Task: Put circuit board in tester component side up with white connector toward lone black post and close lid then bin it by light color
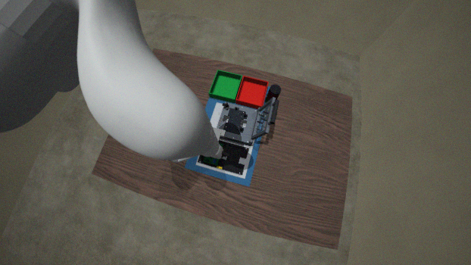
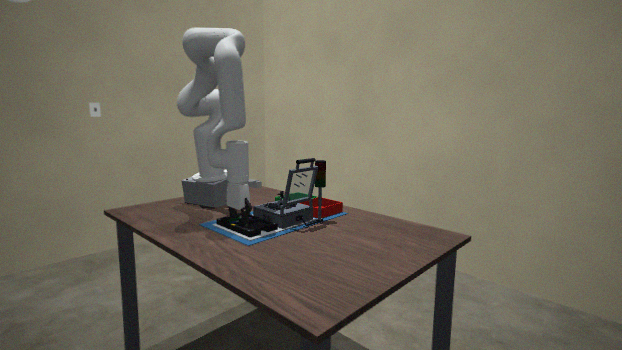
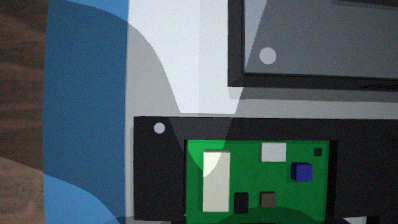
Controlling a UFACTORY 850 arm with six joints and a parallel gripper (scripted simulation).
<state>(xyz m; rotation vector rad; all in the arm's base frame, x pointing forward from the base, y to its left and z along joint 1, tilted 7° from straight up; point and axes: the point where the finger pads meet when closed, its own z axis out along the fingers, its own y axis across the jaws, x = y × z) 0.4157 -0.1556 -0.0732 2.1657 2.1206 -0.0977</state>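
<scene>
My gripper is now 19 cm short of the tester lid, 17 cm to the right of it and 16 cm below it. Round my hand: red bin: 11 cm ahead, 37 cm to the left, 1 cm below; green bin: 4 cm behind, 37 cm to the left, 1 cm below; green circuit board: right at my hand.
</scene>
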